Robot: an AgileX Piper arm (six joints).
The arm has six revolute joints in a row. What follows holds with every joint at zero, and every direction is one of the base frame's. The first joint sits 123 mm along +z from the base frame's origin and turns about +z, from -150 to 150 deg. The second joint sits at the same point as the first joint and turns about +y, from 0 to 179.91 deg. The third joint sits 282.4 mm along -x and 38.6 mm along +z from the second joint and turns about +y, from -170 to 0 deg. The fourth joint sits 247.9 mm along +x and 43.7 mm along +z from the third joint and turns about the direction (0.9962, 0, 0.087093), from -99.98 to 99.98 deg. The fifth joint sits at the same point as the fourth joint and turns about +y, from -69.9 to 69.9 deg. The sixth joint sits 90.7 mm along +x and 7.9 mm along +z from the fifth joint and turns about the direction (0.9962, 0, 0.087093), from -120 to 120 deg. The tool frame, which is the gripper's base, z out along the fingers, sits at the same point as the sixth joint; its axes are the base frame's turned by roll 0, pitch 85 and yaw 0 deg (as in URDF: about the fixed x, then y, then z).
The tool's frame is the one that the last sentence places.
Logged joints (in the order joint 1, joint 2, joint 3, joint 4, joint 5, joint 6), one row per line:
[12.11, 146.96, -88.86, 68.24, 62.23, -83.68]
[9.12, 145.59, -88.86, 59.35, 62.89, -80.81]
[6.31, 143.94, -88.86, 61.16, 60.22, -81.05]
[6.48, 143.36, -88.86, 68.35, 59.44, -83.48]
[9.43, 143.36, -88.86, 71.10, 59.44, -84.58]
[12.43, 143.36, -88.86, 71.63, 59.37, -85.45]
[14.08, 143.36, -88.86, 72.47, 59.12, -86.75]
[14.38, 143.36, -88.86, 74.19, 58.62, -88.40]
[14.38, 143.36, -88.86, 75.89, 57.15, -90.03]
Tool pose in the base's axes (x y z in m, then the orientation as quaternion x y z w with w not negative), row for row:
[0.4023, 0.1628, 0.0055, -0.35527, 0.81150, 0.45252, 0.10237]
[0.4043, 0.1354, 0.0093, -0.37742, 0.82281, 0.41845, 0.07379]
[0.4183, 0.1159, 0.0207, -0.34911, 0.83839, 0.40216, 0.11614]
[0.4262, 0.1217, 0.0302, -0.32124, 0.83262, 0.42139, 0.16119]
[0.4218, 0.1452, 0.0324, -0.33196, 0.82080, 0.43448, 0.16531]
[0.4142, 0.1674, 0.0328, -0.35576, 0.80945, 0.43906, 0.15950]
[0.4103, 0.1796, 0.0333, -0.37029, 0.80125, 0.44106, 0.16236]
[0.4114, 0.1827, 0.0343, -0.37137, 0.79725, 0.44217, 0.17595]
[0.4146, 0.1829, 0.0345, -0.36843, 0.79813, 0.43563, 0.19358]
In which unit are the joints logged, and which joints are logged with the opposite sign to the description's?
The joints are logged in degrees. Opposite sign: none.
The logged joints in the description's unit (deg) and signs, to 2 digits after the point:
[12.11, 146.96, -88.86, 68.24, 62.23, -83.68]
[9.12, 145.59, -88.86, 59.35, 62.89, -80.81]
[6.31, 143.94, -88.86, 61.16, 60.22, -81.05]
[6.48, 143.36, -88.86, 68.35, 59.44, -83.48]
[9.43, 143.36, -88.86, 71.10, 59.44, -84.58]
[12.43, 143.36, -88.86, 71.63, 59.37, -85.45]
[14.08, 143.36, -88.86, 72.47, 59.12, -86.75]
[14.38, 143.36, -88.86, 74.19, 58.62, -88.40]
[14.38, 143.36, -88.86, 75.89, 57.15, -90.03]

